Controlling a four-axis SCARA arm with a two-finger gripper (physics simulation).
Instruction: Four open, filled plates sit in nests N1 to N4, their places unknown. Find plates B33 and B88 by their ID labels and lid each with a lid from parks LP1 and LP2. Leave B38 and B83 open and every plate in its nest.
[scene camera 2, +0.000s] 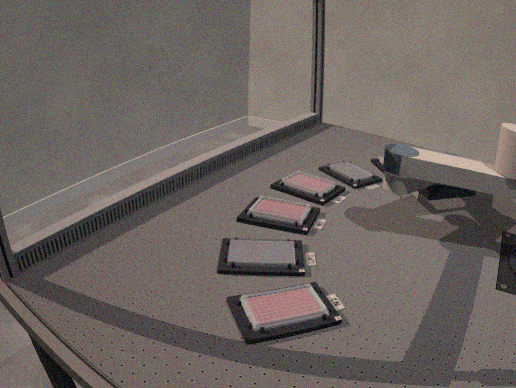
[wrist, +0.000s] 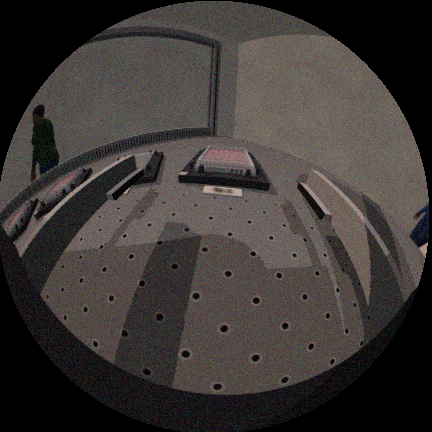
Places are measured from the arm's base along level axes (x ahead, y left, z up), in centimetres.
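Where they show: gripper, fingertip midpoint: (wrist: 220, 164).
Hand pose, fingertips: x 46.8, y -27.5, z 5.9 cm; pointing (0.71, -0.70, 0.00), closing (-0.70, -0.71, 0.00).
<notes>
Things, the pixels of their top centre, and the offset from my fingertips.
- far-end nest, middle of its top: (wrist: 226, 154) (scene camera 2: 396, 164) dx +9.3, dy -9.8, dz -2.4 cm
- pink-filled plate, middle of its top: (wrist: 226, 152) dx +9.3, dy -9.8, dz -1.9 cm
- black park, middle of its top: (wrist: 129, 159) (scene camera 2: 351, 169) dx +20.3, dy +4.8, dz -2.6 cm
Pink-filled open plates (scene camera 2: 285, 305) (scene camera 2: 280, 210) (scene camera 2: 307, 183) sit in black nests. Grey lids lie on the two parks, one lid (scene camera 2: 261, 251) second from the front, the other lid (scene camera 2: 350, 171) towards the back. The far-end nest (scene camera 2: 377, 163) is mostly hidden behind the arm. In the wrist view, a pink-filled plate (wrist: 225, 160) sits in its nest (wrist: 225, 181) straight ahead; its front label (wrist: 222, 191) is blurred. No plate ID is readable. My gripper (wrist: 220, 164) is open and empty, its fingers wide apart, short of that nest.
The white arm (scene camera 2: 450, 165) reaches in from the right. Left of the left finger, more plates (wrist: 62, 185) (wrist: 19, 215) show; a black park (wrist: 153, 167) is partly behind that finger. A dark block (scene camera 2: 508, 260) stands at the right. A person (wrist: 45, 137) stands beyond the ledge.
</notes>
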